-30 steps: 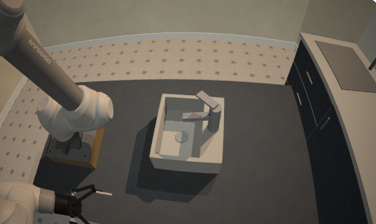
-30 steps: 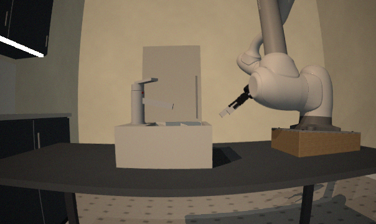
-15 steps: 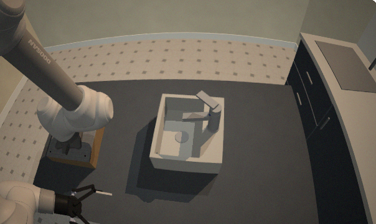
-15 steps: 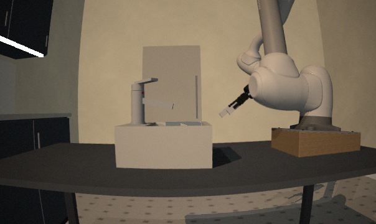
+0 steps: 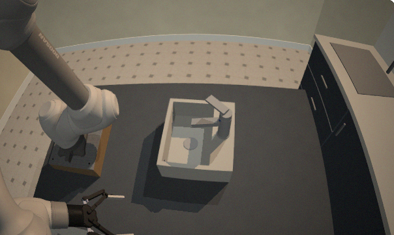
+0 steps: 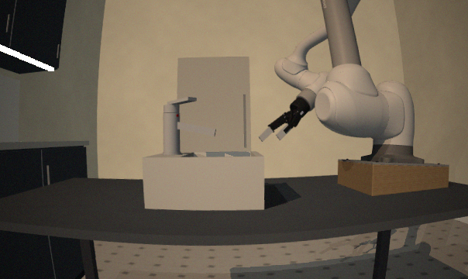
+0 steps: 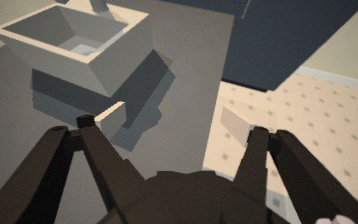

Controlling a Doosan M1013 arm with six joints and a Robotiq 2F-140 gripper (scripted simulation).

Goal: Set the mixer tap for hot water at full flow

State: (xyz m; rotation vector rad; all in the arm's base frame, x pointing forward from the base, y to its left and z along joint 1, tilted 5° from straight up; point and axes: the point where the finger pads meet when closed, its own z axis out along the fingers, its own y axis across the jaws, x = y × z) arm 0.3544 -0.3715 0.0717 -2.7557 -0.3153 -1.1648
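The lever lies 39 cm to the left of my hand, 34 cm ahead of it and 10 cm above it. From my hand the other things lie so: white sink 38 cm to the left, 26 cm ahead, 13 cm below.
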